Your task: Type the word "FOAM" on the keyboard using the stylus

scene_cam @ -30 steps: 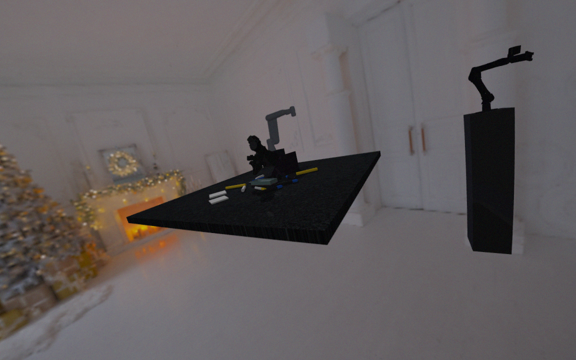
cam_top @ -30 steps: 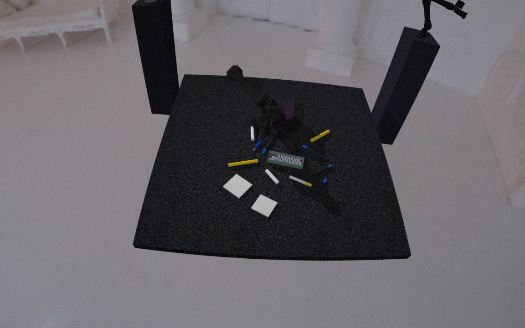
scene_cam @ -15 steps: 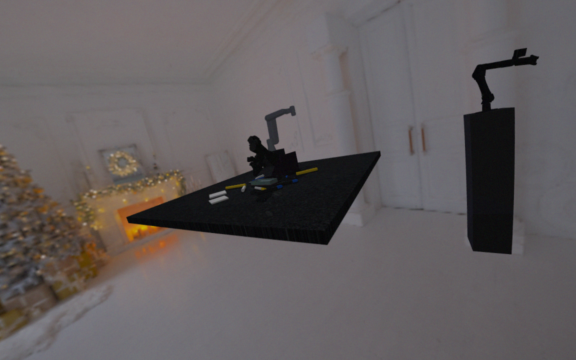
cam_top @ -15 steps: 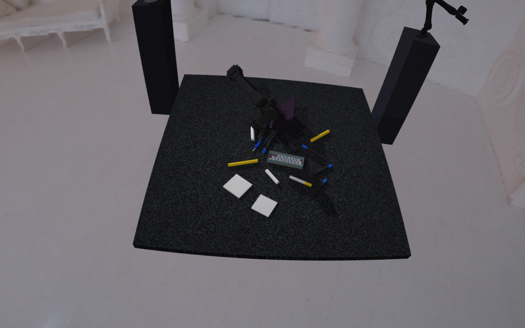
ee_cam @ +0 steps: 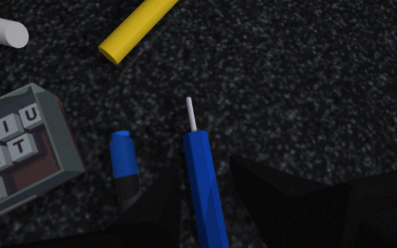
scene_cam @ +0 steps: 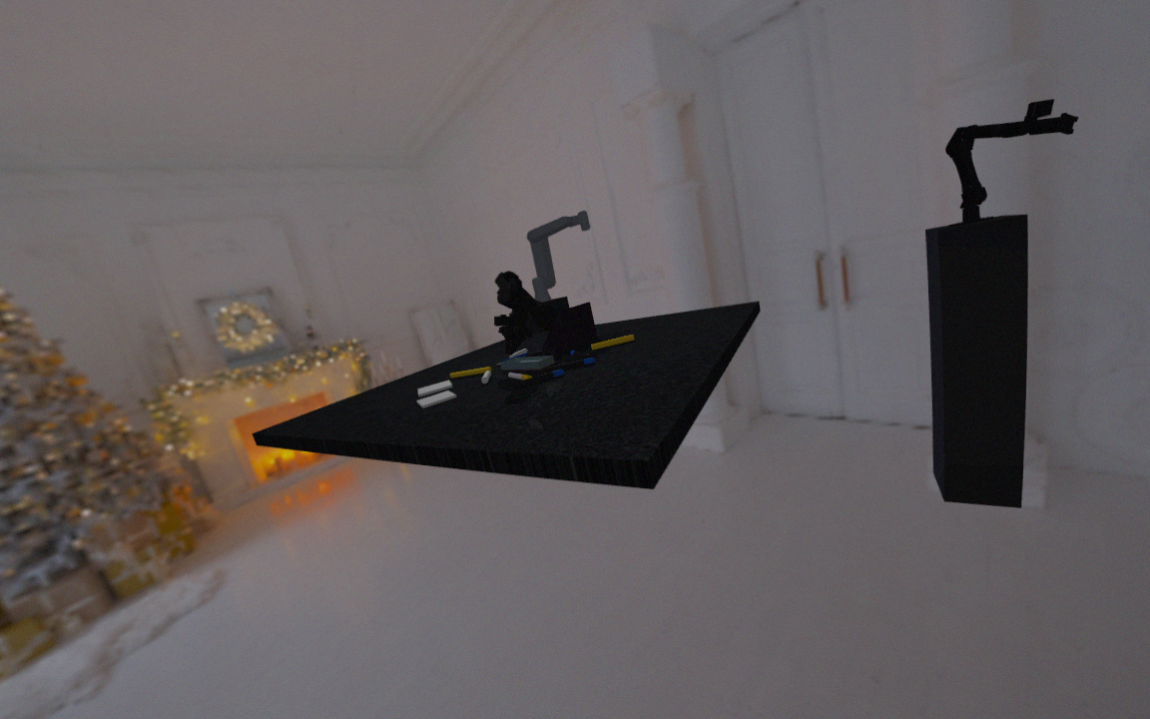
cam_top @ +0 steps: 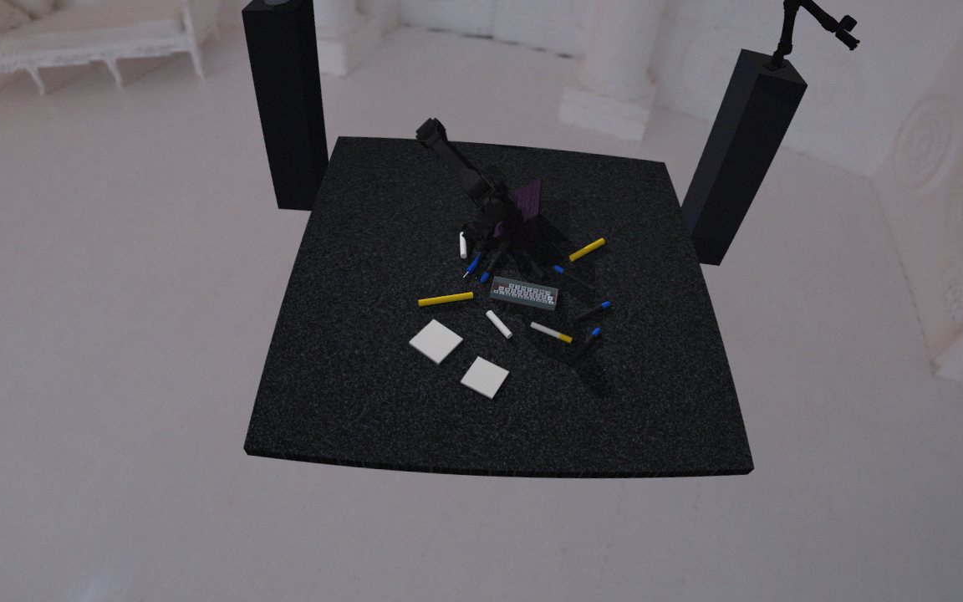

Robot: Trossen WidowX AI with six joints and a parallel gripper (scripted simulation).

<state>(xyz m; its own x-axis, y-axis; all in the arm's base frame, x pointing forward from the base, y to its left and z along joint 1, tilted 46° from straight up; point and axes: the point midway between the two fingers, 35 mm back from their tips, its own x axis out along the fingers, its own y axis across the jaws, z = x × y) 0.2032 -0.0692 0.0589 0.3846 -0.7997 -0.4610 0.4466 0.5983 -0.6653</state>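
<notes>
My gripper tip is now 10 mm short of the stylus and 20 mm above it.
</notes>
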